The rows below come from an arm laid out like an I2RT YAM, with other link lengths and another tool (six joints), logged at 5 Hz.
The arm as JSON. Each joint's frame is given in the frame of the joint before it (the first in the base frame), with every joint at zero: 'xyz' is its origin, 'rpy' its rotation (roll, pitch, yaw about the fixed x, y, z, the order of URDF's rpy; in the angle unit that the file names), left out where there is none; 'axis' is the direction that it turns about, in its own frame. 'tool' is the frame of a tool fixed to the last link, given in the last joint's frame.
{
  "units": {
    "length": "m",
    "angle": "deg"
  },
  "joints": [
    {
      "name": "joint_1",
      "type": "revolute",
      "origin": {
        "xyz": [
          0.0,
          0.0,
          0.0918
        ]
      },
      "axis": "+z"
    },
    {
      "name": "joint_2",
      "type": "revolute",
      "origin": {
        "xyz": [
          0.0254,
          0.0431,
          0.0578
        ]
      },
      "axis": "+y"
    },
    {
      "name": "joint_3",
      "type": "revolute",
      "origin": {
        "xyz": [
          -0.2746,
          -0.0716,
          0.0
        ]
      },
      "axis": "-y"
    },
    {
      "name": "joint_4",
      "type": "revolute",
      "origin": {
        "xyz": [
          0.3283,
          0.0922,
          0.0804
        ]
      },
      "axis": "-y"
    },
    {
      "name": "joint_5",
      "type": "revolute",
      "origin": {
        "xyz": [
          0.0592,
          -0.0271,
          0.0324
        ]
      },
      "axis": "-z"
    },
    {
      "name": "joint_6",
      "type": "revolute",
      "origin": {
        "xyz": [
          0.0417,
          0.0,
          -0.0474
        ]
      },
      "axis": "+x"
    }
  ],
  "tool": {
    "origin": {
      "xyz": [
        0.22,
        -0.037,
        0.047
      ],
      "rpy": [
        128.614,
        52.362,
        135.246
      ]
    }
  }
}
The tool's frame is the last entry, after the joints.
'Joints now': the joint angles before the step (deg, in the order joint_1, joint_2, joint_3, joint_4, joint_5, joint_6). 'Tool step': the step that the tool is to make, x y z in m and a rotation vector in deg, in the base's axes. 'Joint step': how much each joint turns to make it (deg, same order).
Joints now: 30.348 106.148 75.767 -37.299 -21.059 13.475
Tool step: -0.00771 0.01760 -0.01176 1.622 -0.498 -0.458
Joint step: 2.076 0.262 -2.558 5.159 -0.022 2.971
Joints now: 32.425 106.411 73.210 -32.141 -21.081 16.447
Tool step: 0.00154 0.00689 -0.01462 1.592 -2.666 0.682
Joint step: 0.480 0.000 -4.218 7.235 0.000 -0.241
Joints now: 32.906 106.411 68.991 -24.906 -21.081 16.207
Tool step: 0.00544 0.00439 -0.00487 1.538 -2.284 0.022
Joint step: 0.065 0.022 -2.446 5.245 -0.022 0.066
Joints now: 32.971 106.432 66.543 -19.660 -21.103 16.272
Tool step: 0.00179 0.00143 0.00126 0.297 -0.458 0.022
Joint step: 0.022 0.002 -0.085 0.633 0.000 0.000
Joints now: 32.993 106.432 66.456 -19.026 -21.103 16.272
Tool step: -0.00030 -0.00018 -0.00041 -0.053 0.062 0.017
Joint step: 0.000 0.022 0.001 -0.067 0.001 -0.021
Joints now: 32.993 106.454 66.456 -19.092 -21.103 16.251
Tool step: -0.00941 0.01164 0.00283 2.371 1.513 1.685
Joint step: 0.000 0.000 0.000 0.022 -3.279 0.000
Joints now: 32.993 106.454 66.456 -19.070 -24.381 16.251
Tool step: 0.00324 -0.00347 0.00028 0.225 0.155 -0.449
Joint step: -0.590 0.001 0.000 0.000 -0.307 0.021
